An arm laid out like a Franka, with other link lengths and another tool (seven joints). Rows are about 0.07 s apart.
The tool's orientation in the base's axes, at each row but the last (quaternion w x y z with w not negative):
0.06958 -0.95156 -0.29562 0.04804
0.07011 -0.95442 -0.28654 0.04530
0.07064 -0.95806 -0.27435 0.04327
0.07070 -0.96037 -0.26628 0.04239
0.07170 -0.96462 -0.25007 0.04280
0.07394 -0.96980 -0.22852 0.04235
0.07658 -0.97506 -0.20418 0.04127
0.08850 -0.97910 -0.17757 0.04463
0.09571 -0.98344 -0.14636 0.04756
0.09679 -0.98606 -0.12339 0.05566
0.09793 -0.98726 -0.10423 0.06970
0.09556 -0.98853 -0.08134 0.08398
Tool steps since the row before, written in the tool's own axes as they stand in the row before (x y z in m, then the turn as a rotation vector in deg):
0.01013 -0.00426 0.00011 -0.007 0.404 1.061
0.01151 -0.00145 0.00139 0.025 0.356 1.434
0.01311 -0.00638 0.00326 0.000 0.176 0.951
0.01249 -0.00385 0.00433 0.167 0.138 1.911
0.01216 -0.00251 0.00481 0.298 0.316 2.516
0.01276 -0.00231 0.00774 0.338 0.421 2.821
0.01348 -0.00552 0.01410 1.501 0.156 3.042
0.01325 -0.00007 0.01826 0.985 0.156 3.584
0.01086 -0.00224 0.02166 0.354 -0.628 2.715
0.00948 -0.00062 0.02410 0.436 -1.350 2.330
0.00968 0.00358 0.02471 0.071 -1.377 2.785
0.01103 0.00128 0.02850 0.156 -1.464 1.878
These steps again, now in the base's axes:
0.00593 0.00925 0.00007 0.078 -0.223 -1.110
0.00861 0.00772 -0.00167 0.032 -0.126 -1.472
0.00738 0.01269 -0.00278 -0.024 -0.042 -0.966
0.00821 0.01022 -0.00421 -0.015 0.186 -1.914
0.00883 0.00867 -0.00491 0.112 0.167 -2.545
0.00947 0.00874 -0.00787 0.158 0.129 -2.865
0.00857 0.01232 -0.01363 1.092 0.869 -3.096
0.01017 0.00765 -0.01863 0.546 0.771 -3.598
0.00709 0.00910 -0.02142 -0.168 1.168 -2.549
0.00577 0.00727 -0.02419 -0.205 1.807 -2.033
0.00616 0.00311 -0.02587 -0.636 1.834 -2.427
0.00574 0.00571 -0.02950 -0.401 1.775 -1.544

